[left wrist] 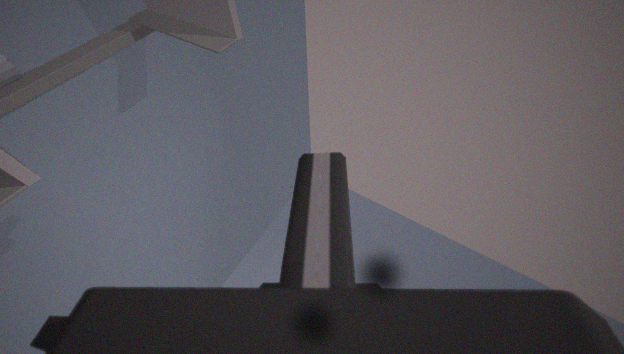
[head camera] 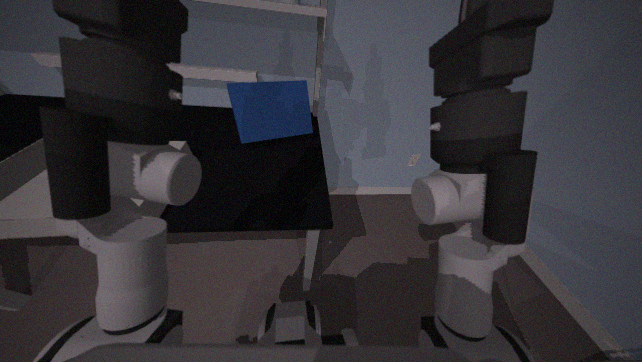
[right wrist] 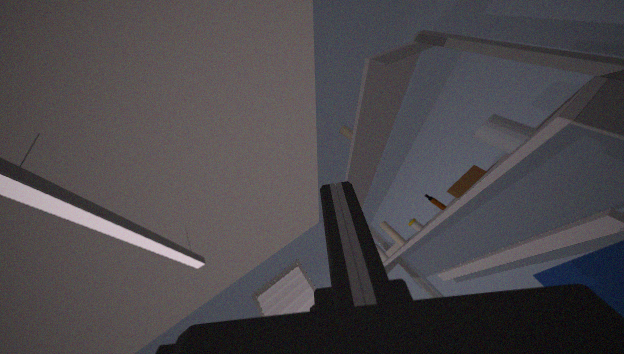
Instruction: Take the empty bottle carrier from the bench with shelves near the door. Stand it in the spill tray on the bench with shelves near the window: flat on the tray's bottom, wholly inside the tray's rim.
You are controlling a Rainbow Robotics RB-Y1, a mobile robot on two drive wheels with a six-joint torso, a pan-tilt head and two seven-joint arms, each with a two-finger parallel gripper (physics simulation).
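Places are measured from the robot's base along level axes (x ahead, y left, z up), in millimetres.
Pixels of known places: left gripper, fingertip midpoint: (left wrist: 323, 170); right gripper, fingertip midpoint: (right wrist: 336, 193).
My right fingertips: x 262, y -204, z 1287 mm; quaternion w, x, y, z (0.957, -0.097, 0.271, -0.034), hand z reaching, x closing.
Observation:
Behind a point stands the place of what it marks.
A light-coloured shallow tray (head camera: 30, 228) @(x 267, y 584, z 800 mm) lies on the black bench top (head camera: 250, 195) @(x 394, y 131, z 763 mm) at the left of the head view, largely hidden behind my left arm. A plain blue box-shaped thing (head camera: 272, 112) @(x 705, y 76, z 903 mm) (right wrist: 595, 270) @(x 728, y 129, z 976 mm) stands towards the back right of that bench top; its inside does not show. No bottle carrier can be made out for certain. Both arms are raised, and their grippers are above the head view. My left gripper (left wrist: 323, 170) @(x 296, y 134, z 1293 mm) is shut and empty, pointing up towards wall and ceiling. My right gripper (right wrist: 336, 193) @(x 262, y -204, z 1287 mm) is shut and empty, with shelves beyond it.
A shelf board (head camera: 260, 6) @(x 734, y 87, z 1207 mm) and its post (head camera: 320, 65) @(x 985, y -131, z 1017 mm) stand behind the bench. In the right wrist view a brown box (right wrist: 467, 181) @(x 849, y 189, z 1238 mm) and a small orange bottle (right wrist: 436, 202) @(x 902, y 408, z 1258 mm) stand on a shelf. A blue wall (head camera: 590, 150) @(x 723, y -1720, z 761 mm) runs close along the right.

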